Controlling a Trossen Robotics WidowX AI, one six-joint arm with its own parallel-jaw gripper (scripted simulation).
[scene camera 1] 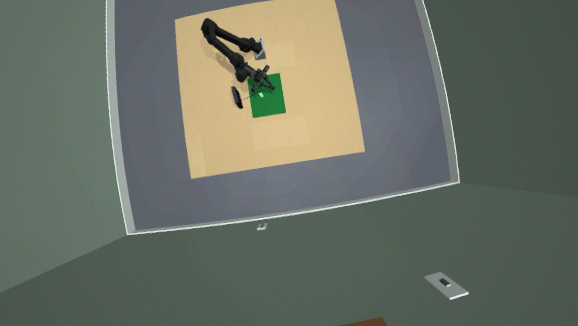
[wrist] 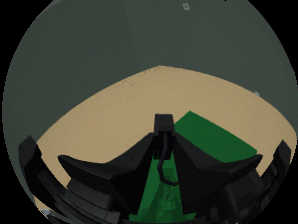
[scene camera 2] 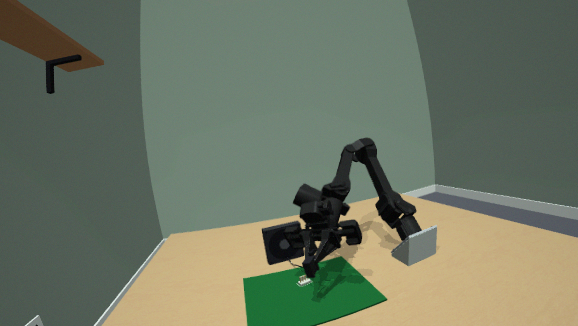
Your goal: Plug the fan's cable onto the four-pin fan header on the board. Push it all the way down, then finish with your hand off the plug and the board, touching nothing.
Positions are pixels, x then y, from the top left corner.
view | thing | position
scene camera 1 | green board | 272, 103
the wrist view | my gripper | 163, 136
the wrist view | dark fan plug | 164, 125
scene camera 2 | my gripper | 311, 262
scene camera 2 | black fan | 277, 249
